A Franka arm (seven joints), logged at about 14 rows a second.
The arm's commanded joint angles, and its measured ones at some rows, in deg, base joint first. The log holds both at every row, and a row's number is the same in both.
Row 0, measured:
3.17, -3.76, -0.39, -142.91, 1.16, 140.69, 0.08
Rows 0 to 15, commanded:
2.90, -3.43, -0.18, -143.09, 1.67, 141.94, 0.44
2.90, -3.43, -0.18, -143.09, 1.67, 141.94, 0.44
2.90, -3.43, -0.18, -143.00, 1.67, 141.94, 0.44
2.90, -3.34, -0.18, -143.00, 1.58, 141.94, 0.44
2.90, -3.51, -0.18, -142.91, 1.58, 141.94, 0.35
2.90, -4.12, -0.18, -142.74, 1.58, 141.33, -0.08
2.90, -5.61, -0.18, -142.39, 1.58, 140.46, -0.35
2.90, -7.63, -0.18, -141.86, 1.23, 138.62, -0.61
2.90, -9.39, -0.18, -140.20, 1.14, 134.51, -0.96
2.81, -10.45, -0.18, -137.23, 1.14, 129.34, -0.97
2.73, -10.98, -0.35, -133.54, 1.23, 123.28, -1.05
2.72, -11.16, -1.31, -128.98, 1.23, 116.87, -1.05
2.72, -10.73, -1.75, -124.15, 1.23, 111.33, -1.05
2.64, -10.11, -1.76, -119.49, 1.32, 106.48, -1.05
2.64, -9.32, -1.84, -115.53, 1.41, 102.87, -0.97
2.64, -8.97, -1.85, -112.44, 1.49, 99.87, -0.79
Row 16, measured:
3.15, -12.06, -1.78, -123.57, 1.11, 109.63, -0.27
